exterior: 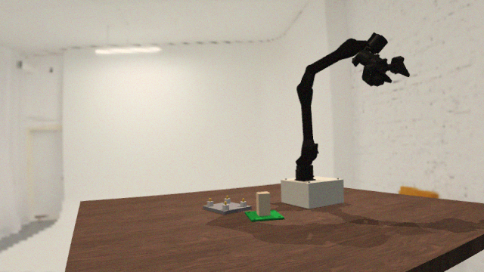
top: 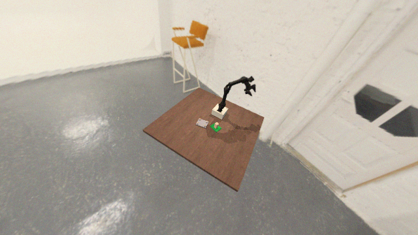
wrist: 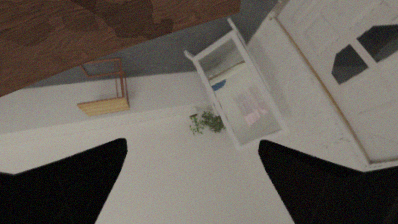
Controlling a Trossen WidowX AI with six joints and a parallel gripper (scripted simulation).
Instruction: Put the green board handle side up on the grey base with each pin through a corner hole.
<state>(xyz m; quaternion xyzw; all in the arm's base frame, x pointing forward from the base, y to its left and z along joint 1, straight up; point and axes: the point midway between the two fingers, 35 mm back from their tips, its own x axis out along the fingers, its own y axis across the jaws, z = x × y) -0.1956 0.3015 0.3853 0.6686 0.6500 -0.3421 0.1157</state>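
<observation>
Now: the green board 44 cm ahead of my gripper tip, 23 cm to the right of it and 44 cm below it. Round my gripper tip: grey base (51 cm ahead, 42 cm to the right, 45 cm below).
</observation>
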